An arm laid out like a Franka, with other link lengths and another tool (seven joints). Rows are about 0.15 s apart.
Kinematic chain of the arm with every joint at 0, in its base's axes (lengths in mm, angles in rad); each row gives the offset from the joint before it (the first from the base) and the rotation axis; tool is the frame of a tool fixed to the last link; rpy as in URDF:
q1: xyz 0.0 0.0 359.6 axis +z
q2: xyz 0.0 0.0 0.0 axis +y
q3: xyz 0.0 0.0 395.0 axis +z
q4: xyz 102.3 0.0 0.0 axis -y
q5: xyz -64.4 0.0 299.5 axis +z
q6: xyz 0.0 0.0 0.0 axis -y
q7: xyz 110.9 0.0 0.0 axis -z
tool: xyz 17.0 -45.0 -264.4 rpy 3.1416 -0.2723 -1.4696
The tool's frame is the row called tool.
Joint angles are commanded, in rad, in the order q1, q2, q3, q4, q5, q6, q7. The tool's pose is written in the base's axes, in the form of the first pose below.
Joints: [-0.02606 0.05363 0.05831 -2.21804 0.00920 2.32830 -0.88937]
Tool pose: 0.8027 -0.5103 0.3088 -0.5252 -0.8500 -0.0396 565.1 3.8 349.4
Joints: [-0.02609 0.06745 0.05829 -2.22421 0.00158 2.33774 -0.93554]
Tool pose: 0.8306 -0.4663 0.3044 -0.4815 -0.8760 -0.0279 565.5 5.3 340.6
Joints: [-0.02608 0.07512 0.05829 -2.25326 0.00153 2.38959 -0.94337]
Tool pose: 0.8295 -0.4600 0.3168 -0.4743 -0.8796 -0.0355 566.8 5.7 332.5
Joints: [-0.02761 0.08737 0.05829 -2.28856 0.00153 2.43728 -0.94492]
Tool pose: 0.8294 -0.4603 0.3167 -0.4744 -0.8796 -0.0361 563.7 4.9 318.6
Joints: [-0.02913 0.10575 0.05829 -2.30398 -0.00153 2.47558 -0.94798]
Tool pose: 0.8296 -0.4569 0.3210 -0.4710 -0.8813 -0.0373 566.0 4.1 308.4
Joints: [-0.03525 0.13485 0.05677 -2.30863 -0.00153 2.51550 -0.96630]
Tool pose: 0.8323 -0.4484 0.3261 -0.4615 -0.8862 -0.0406 572.7 0.9 296.9
